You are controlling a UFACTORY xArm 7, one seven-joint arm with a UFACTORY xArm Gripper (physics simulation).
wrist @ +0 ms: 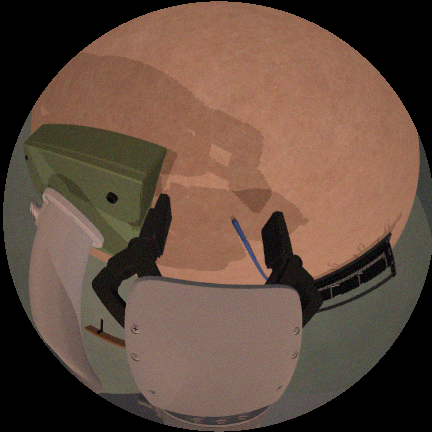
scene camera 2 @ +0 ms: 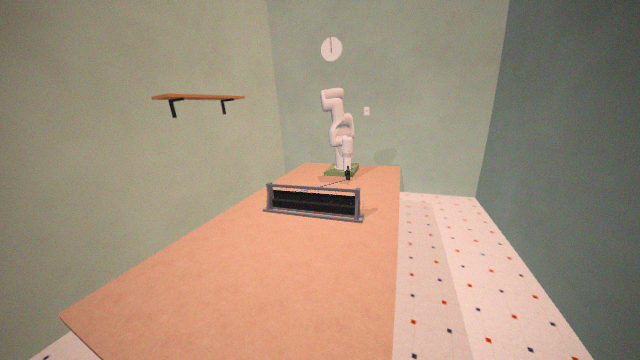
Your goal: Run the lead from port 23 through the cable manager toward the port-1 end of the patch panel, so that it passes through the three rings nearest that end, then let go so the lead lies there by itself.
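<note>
The blue lead runs from the patch panel toward the robot; its free end shows between the open fingers in the wrist view, nearer the right-hand finger. My gripper is open and holds nothing, low over the table by the lead's free end. The patch panel stands in its grey frame, away from the gripper. Thin rings of the cable manager show faintly along it in the wrist view. Port numbers cannot be read, and part of the lead is hidden behind the right-hand finger.
The green base block carries the arm, to the left of the fingers in the wrist view. The table extends around the panel. A wooden shelf is on the left wall.
</note>
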